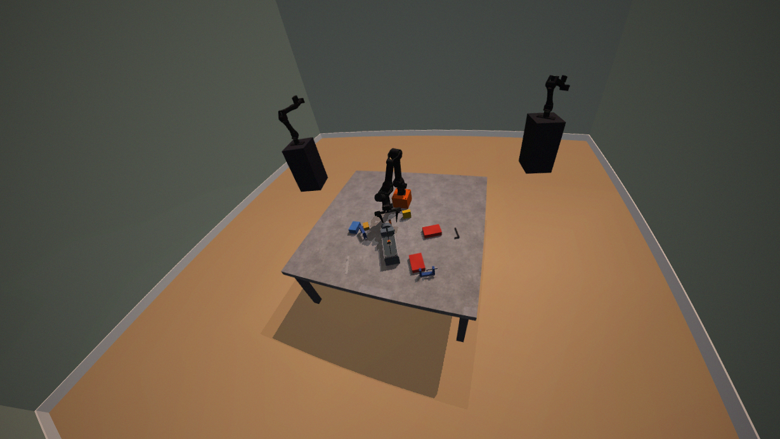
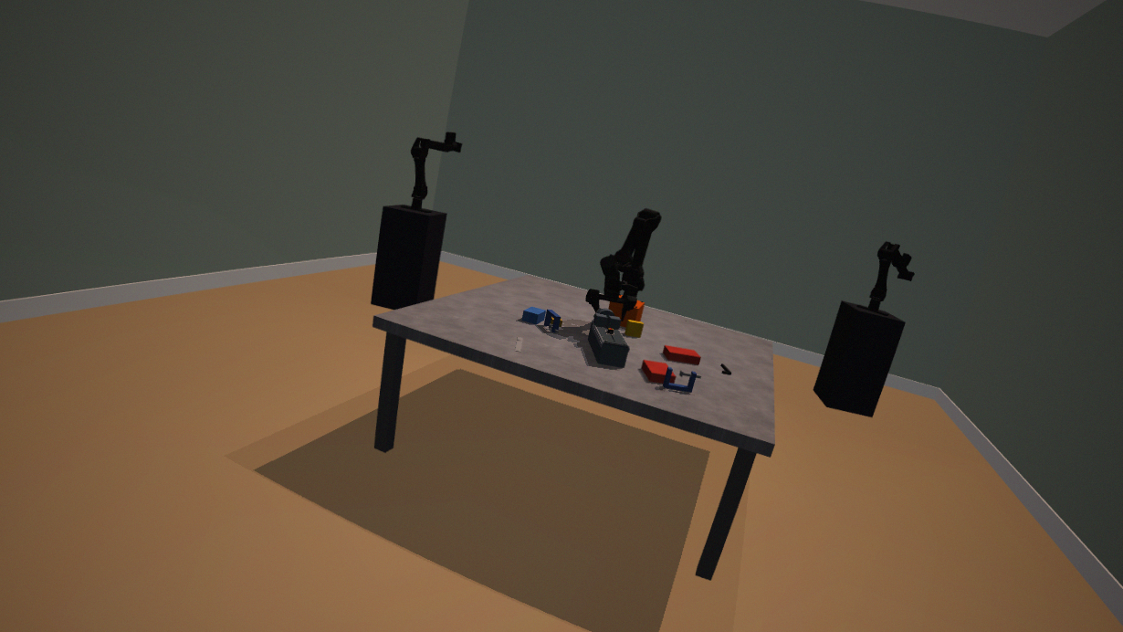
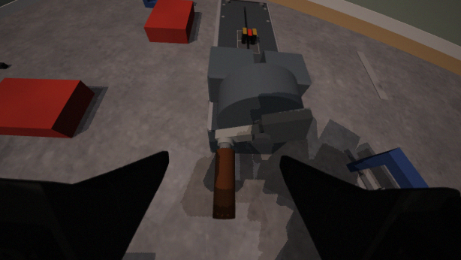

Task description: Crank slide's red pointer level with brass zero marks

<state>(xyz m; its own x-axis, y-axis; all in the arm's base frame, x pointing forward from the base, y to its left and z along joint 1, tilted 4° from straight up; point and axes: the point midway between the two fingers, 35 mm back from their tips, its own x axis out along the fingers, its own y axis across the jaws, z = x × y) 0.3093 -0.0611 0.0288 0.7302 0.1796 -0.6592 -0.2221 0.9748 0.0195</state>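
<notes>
Right now the brown crank handle is 20 mm behind my gripper tip. The rest, counted from my gripper tip: yellow cube 150 mm behind, 100 mm to the left, 50 mm below; then red pointer 170 mm ahead, 10 mm to the left; then blue block 290 mm to the right, 60 mm below, 40 mm behind.
</notes>
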